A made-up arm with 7 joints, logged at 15 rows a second.
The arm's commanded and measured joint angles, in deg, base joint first. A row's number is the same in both.
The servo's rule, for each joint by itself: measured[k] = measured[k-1] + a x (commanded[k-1-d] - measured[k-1]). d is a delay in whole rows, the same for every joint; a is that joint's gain. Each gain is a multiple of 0.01, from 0.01 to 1. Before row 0 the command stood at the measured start. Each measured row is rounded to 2 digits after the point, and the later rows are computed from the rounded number. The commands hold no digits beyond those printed.
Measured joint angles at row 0:
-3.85 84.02 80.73 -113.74 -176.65 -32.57 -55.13
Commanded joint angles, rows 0 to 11:
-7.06 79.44 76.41 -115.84 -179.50 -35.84 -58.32
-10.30 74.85 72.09 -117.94 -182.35 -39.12 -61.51
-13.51 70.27 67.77 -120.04 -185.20 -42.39 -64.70
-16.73 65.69 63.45 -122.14 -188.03 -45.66 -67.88
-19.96 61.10 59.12 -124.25 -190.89 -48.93 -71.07
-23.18 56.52 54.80 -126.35 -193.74 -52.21 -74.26
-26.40 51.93 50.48 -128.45 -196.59 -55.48 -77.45
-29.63 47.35 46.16 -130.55 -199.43 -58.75 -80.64
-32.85 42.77 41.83 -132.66 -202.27 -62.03 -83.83
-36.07 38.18 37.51 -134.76 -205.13 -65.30 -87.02
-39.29 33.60 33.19 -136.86 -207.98 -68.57 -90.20
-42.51 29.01 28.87 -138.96 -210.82 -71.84 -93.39
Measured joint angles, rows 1 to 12:
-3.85 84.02 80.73 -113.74 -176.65 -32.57 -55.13
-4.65 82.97 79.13 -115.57 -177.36 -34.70 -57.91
-6.06 81.10 76.53 -117.63 -178.61 -37.57 -61.04
-7.92 78.61 73.29 -119.73 -180.26 -40.70 -64.22
-10.12 75.64 69.65 -121.83 -182.20 -43.92 -67.40
-12.58 72.30 65.75 -123.94 -184.37 -47.18 -70.59
-15.23 68.67 61.70 -126.04 -186.71 -50.45 -73.78
-18.02 64.82 57.55 -128.14 -189.18 -53.72 -76.97
-20.92 60.80 53.34 -130.24 -191.74 -56.99 -80.16
-23.90 56.65 49.08 -132.35 -194.37 -60.27 -83.35
-26.94 52.40 44.80 -134.45 -197.06 -63.54 -86.54
-30.03 48.08 40.50 -136.55 -199.79 -66.81 -89.72
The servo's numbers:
d 1
a 0.25 0.23 0.37 0.87 0.25 0.65 0.87

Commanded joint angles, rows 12 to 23:
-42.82 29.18 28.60 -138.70 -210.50 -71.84 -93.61
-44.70 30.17 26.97 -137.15 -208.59 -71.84 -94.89
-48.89 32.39 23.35 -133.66 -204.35 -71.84 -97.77
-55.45 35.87 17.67 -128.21 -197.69 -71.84 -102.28
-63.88 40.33 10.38 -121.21 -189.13 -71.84 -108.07
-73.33 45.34 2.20 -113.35 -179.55 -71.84 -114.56
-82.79 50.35 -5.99 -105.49 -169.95 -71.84 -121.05
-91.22 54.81 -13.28 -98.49 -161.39 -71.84 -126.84
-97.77 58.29 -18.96 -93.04 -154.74 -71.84 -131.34
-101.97 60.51 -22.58 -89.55 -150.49 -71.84 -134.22
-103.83 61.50 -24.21 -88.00 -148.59 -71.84 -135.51
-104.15 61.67 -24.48 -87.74 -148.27 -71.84 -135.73
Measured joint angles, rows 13 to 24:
-33.15 43.69 36.20 -138.65 -202.55 -70.08 -92.91
-35.57 40.35 33.39 -138.69 -204.54 -71.22 -93.52
-37.85 38.01 31.01 -137.35 -205.55 -71.62 -94.71
-40.61 36.72 28.18 -134.14 -205.25 -71.76 -97.37
-44.32 36.52 24.29 -128.98 -203.36 -71.81 -101.64
-49.21 37.40 19.14 -122.22 -199.80 -71.83 -107.23
-55.24 39.23 12.87 -114.50 -194.74 -71.84 -113.61
-62.13 41.79 5.89 -106.66 -188.54 -71.84 -120.08
-69.40 44.78 -1.20 -99.55 -181.75 -71.84 -125.96
-76.49 47.89 -7.77 -93.89 -175.00 -71.84 -130.64
-82.86 50.79 -13.25 -90.11 -168.87 -71.84 -133.75
-88.10 53.25 -17.31 -88.27 -163.80 -71.84 -135.28

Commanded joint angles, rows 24 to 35:
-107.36 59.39 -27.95 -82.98 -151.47 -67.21 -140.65
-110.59 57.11 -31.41 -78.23 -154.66 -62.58 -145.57
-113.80 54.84 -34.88 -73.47 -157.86 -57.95 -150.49
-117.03 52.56 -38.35 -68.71 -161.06 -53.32 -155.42
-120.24 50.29 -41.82 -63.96 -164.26 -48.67 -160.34
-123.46 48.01 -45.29 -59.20 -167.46 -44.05 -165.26
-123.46 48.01 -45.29 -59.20 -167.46 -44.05 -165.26
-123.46 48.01 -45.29 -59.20 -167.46 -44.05 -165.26
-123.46 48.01 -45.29 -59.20 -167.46 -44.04 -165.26
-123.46 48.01 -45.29 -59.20 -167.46 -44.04 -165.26
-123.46 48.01 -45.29 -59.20 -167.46 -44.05 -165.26
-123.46 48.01 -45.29 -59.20 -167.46 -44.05 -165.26
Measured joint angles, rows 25 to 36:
-92.11 55.19 -19.96 -87.81 -159.92 -71.84 -135.67
-95.92 56.16 -22.92 -83.61 -157.81 -68.83 -140.00
-99.59 56.38 -26.06 -78.93 -157.02 -64.77 -144.85
-103.14 56.03 -29.32 -74.18 -157.23 -60.34 -149.76
-106.61 55.23 -32.66 -69.42 -158.19 -55.78 -154.68
-110.02 54.09 -36.05 -64.67 -159.71 -51.16 -159.60
-113.38 52.69 -39.47 -59.91 -161.65 -46.54 -164.52
-115.90 51.61 -41.62 -59.29 -163.10 -44.92 -165.16
-117.79 50.78 -42.98 -59.21 -164.19 -44.35 -165.25
-119.21 50.14 -43.83 -59.20 -165.01 -44.15 -165.26
-120.27 49.65 -44.37 -59.20 -165.62 -44.08 -165.26
-121.07 49.27 -44.71 -59.20 -166.08 -44.06 -165.26

